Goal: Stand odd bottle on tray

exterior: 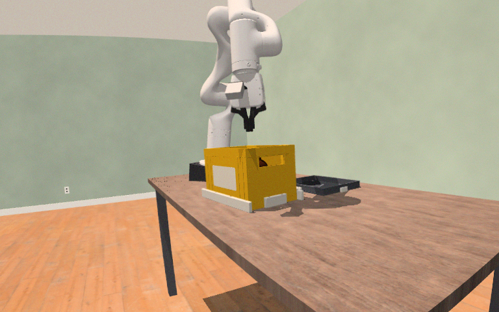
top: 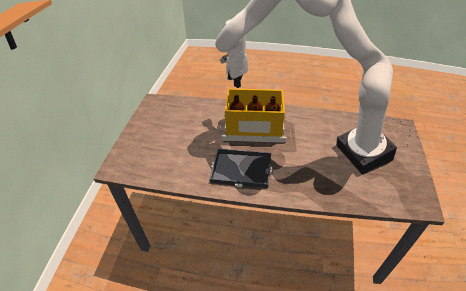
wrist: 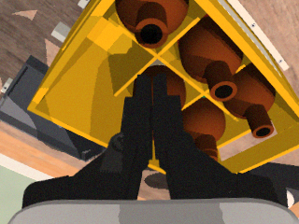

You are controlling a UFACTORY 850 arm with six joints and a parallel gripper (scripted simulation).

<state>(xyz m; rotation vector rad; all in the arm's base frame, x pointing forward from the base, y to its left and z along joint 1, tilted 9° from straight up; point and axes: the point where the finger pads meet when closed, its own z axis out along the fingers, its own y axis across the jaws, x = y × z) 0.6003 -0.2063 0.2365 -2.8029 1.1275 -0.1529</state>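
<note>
Now: the yellow crate 9 cm behind my hand, 4 cm to the left of it and 16 cm below it. The rest, counted from my hand: dark tray: 4 cm behind, 33 cm to the left, 23 cm below.
</note>
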